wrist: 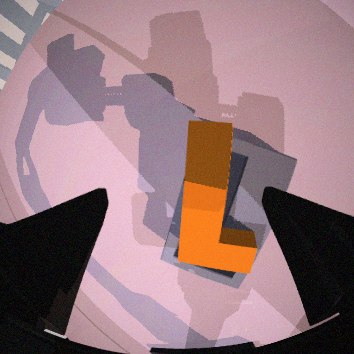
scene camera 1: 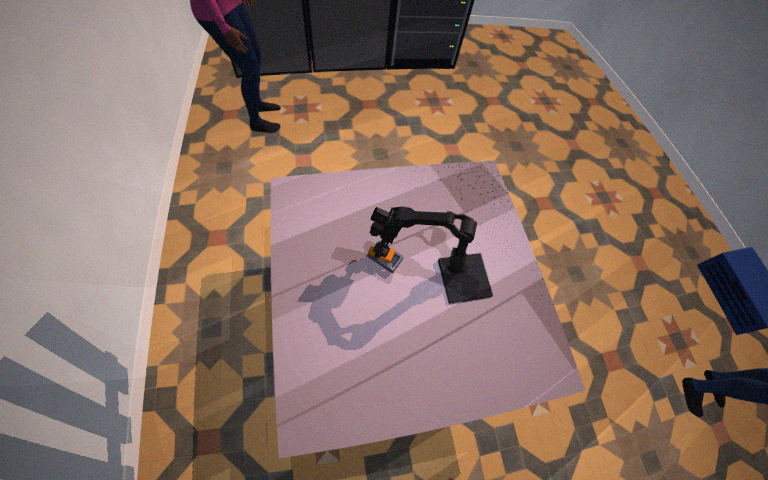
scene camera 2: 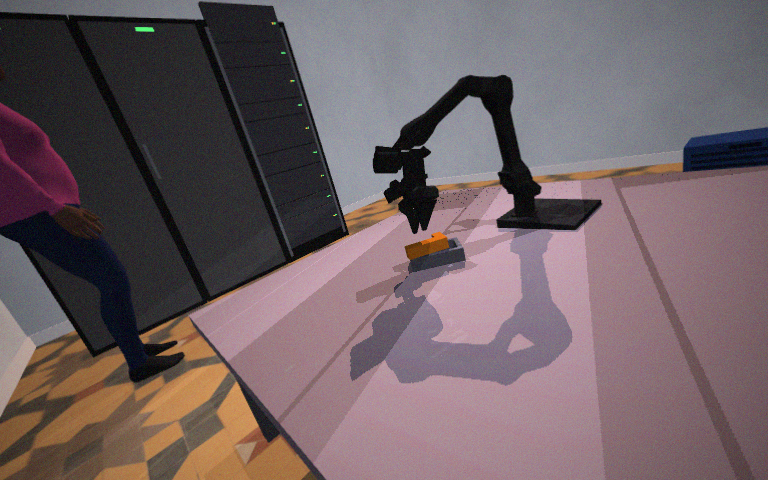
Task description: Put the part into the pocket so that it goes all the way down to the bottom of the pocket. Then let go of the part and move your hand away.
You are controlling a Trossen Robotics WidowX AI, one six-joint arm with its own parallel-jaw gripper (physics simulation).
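Where they show: gripper, between the fingertips: (wrist: 186, 195) (scene camera 2: 419, 232); arm's base, origin of its link: (scene camera 1: 455, 267) (scene camera 2: 524, 213).
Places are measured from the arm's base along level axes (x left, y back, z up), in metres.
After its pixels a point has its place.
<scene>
The orange L-shaped part (scene camera 1: 388, 258) {x -0.128, y -0.295, z 0.042 m} (scene camera 2: 425, 247) {x -0.157, y -0.335, z 0.033 m} (wrist: 202, 225) {x -0.152, y -0.304, z 0.042 m} rests on top of the grey block (scene camera 1: 395, 264) {x -0.101, y -0.268, z 0.012 m} (scene camera 2: 438, 259) {x -0.131, y -0.328, z -0.004 m} (wrist: 281, 172) {x -0.223, y -0.295, z 0.012 m} that holds the pocket. The part is turned askew to the pocket (wrist: 238, 182) {x -0.187, y -0.309, z 0.001 m} and stands above the rim, its long end reaching out over the block's edge. In scene camera 2 it looks slightly tilted. Dark pocket interior shows beside it in the wrist view. My gripper (scene camera 1: 381, 251) {x -0.167, y -0.330, z 0.074 m} (scene camera 2: 419, 230) {x -0.167, y -0.330, z 0.074 m} (wrist: 186, 195) {x -0.167, y -0.330, z 0.074 m} is open and empty, a little above the part, with the fingers wide apart on either side in the wrist view. The pocket's bottom under the part is hidden.
The block stands on the pink table top (scene camera 1: 430, 362) {x 0.350, y -0.280, z -0.023 m} (scene camera 2: 509, 430) {x 0.157, y -0.722, z -0.024 m}. The arm's black base plate (scene camera 1: 468, 285) {x 0.100, y 0.023, z -0.006 m} (scene camera 2: 557, 212) {x 0.088, y 0.003, z -0.006 m} is to the right of the block. Server cabinets (scene camera 1: 351, 33) (scene camera 2: 164, 141) and a person in a pink top (scene camera 1: 249, 73) (scene camera 2: 33, 164) are beyond the table.
</scene>
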